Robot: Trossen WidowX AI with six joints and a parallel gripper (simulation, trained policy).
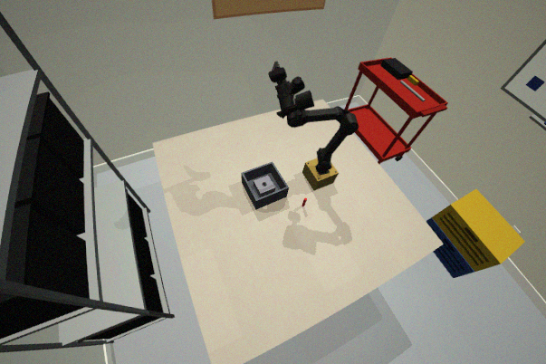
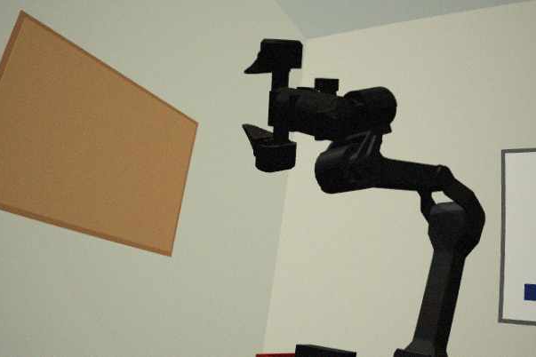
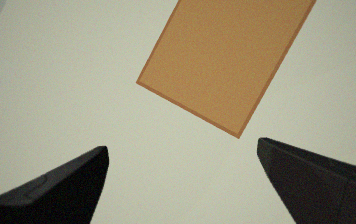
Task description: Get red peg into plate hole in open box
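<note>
The red peg is 80 mm behind my gripper tip, 370 mm to the left of it and 550 mm below it. Also, from my gripper tip: light grey plate (100 mm ahead, 220 mm to the left, 550 mm below); dark grey box (100 mm ahead, 220 mm to the left, 570 mm below).
</note>
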